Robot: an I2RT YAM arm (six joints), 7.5 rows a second.
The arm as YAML. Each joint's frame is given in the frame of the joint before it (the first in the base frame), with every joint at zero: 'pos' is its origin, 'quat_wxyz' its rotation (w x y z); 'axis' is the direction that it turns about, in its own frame. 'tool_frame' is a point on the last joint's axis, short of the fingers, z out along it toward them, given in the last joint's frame.
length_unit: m
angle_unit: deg
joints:
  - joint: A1
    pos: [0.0, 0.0, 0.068]
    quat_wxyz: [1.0, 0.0, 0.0, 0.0]
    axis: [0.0, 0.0, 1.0]
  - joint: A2
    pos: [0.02, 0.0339, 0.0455]
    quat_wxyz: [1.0, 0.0, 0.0, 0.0]
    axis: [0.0, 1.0, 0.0]
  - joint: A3
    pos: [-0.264, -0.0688, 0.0]
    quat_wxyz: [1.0, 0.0, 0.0, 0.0]
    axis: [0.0, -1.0, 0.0]
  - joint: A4
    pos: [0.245, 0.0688, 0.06]
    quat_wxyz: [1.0, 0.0, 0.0, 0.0]
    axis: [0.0, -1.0, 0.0]
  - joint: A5
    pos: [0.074, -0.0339, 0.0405]
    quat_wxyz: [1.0, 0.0, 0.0, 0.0]
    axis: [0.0, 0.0, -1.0]
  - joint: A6
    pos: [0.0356, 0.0, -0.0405]
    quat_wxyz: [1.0, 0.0, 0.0, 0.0]
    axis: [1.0, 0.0, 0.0]
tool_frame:
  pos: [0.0, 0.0, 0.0]
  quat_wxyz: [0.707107, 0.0, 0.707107, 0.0]
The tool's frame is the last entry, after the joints.
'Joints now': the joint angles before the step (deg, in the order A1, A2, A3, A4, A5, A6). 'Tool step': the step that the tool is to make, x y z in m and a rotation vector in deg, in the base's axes. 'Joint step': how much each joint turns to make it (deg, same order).
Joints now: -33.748, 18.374, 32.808, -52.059, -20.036, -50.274
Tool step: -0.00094, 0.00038, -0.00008, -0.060, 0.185, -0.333
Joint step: 0.003, -0.235, 0.056, -0.382, 0.359, 0.090
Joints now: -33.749, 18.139, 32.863, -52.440, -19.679, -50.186
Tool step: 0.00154, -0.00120, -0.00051, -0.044, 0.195, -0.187
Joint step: -0.004, 0.506, -0.135, 0.502, 0.233, -0.003
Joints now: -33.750, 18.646, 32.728, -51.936, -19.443, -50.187
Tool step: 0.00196, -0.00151, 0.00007, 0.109, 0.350, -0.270
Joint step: -0.005, 0.823, 0.055, 0.445, 0.273, 0.086
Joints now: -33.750, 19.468, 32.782, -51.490, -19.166, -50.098
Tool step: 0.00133, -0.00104, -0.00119, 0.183, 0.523, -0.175
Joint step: 0.005, 0.558, -0.152, 0.175, 0.227, 0.004
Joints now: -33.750, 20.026, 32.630, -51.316, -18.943, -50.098
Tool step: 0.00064, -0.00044, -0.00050, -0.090, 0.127, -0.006
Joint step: 0.047, 0.184, -0.109, 0.210, 0.132, -0.085
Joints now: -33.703, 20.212, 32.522, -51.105, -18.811, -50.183
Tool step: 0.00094, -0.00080, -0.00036, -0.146, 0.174, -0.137
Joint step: -0.001, 0.325, -0.079, 0.311, 0.243, -0.089
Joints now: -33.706, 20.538, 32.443, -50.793, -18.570, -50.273
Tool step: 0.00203, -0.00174, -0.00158, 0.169, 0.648, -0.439
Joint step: -0.037, 0.817, -0.226, 0.439, 0.450, 0.089
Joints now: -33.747, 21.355, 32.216, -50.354, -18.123, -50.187
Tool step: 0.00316, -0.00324, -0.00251, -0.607, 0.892, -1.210
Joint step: -0.007, 1.088, -0.499, 1.182, 1.565, -0.001
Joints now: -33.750, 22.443, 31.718, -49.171, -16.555, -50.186
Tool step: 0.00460, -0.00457, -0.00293, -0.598, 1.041, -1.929
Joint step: 0.044, 1.630, -0.575, 1.795, 2.202, 0.465
